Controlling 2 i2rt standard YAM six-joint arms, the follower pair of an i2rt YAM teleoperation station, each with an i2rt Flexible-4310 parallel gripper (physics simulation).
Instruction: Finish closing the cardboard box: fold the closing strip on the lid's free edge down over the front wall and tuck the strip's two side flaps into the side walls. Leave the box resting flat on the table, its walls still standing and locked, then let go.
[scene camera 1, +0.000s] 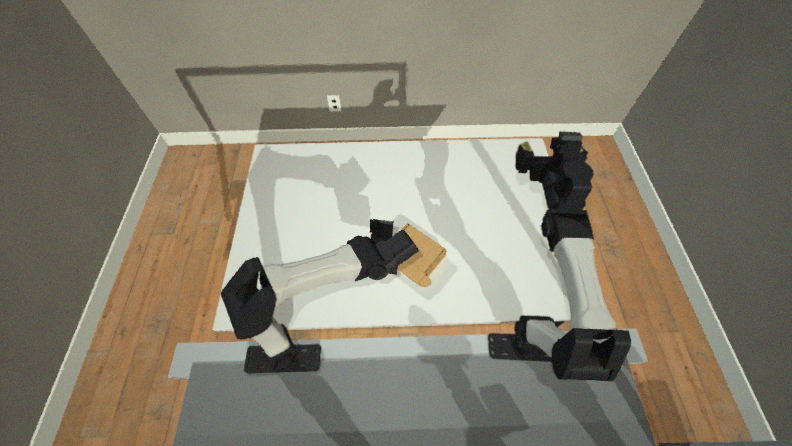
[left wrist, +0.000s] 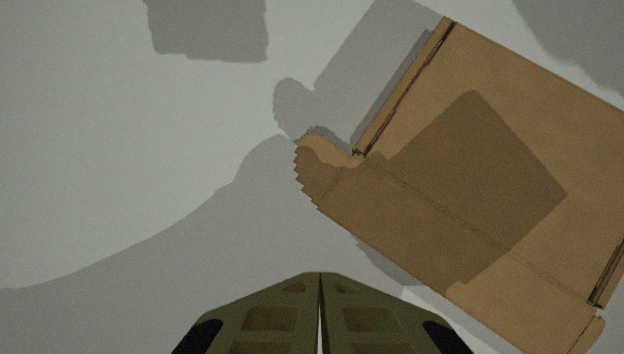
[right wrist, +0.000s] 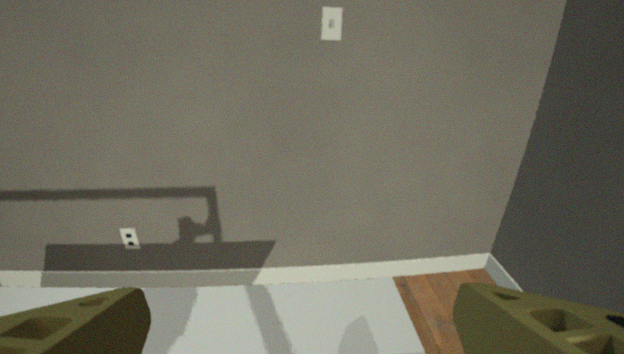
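Observation:
The cardboard box (scene camera 1: 431, 255) (left wrist: 565, 135) rests on the white table with its lid down. The closing strip (left wrist: 425, 235) sticks out past the front edge, unfolded, along a visible crease. One side flap (left wrist: 317, 162) points outward at the strip's upper-left end in the left wrist view; the other side flap (left wrist: 592, 334) is at its lower-right end. In scene camera 1, the left arm covers part of the box and strip. My left gripper (left wrist: 319, 285) is shut and empty, its tips apart from the strip in the picture. My right gripper (scene camera 1: 554, 148) (right wrist: 301, 304) is open, far from the box.
The white table top (scene camera 1: 310, 210) (right wrist: 320, 320) lies under the box, with arm shadows across it. The grey wall (scene camera 1: 498, 66) (right wrist: 400, 125) stands behind it. The right arm (scene camera 1: 581, 277) stretches along the table's right side. Wooden floor (scene camera 1: 193, 193) surrounds the table top.

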